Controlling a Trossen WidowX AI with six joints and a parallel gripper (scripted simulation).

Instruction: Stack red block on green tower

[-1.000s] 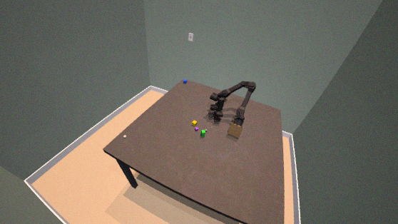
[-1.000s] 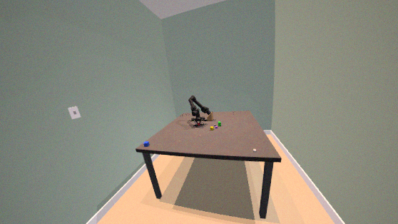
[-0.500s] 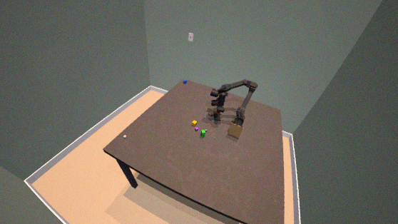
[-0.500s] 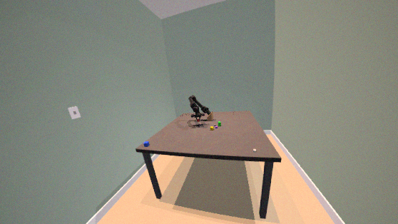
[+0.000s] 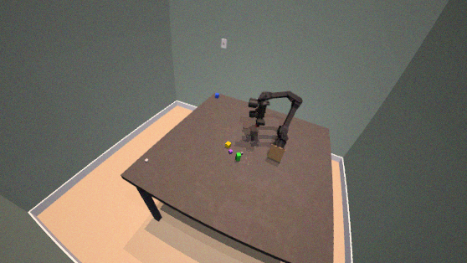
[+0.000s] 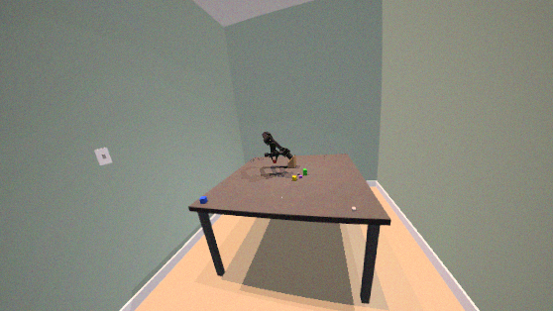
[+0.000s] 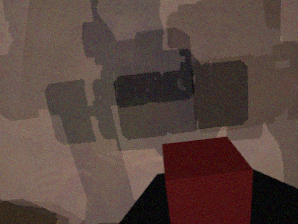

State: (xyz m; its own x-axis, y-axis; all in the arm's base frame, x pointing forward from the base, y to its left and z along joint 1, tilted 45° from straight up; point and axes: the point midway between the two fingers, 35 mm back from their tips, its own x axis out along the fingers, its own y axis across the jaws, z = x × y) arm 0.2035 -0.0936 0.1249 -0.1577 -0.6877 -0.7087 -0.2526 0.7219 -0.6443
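Right now my gripper tip is 13 cm short of the purple block, 25 cm to the right of it and 11 cm above it. Also, from my gripper tip: red block (1 cm above); then yellow block (17 cm ahead, 20 cm to the left, 11 cm below); then blue block (53 cm ahead, 47 cm to the right, 10 cm below).
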